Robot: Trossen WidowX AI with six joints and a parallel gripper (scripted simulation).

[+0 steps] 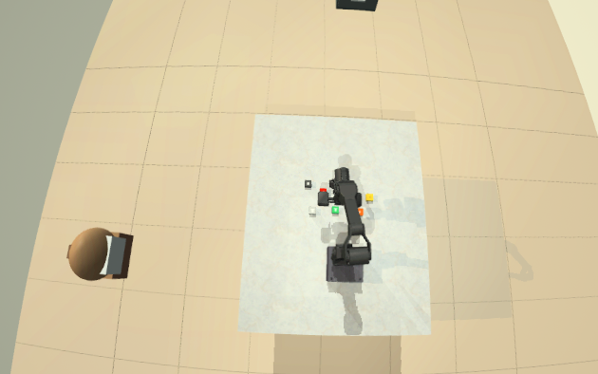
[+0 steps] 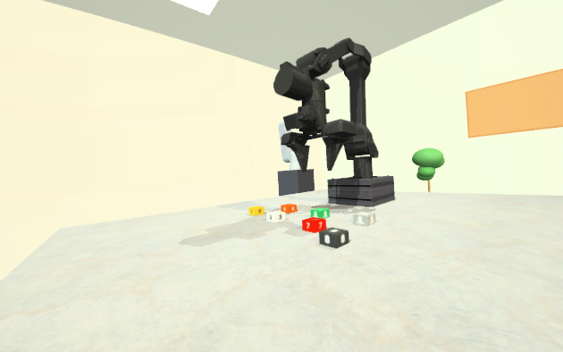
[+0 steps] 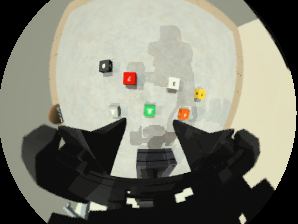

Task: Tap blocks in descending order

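Right now the green block is 10 mm behind my gripper tip, 10 mm to the right of it and 100 mm below it. The rest, counted from my gripper tip: white block 60 mm ahead, 80 mm to the right, 100 mm below; then red block 80 mm ahead, 40 mm to the left, 100 mm below; then grey block 10 mm behind, 110 mm to the left, 100 mm below.
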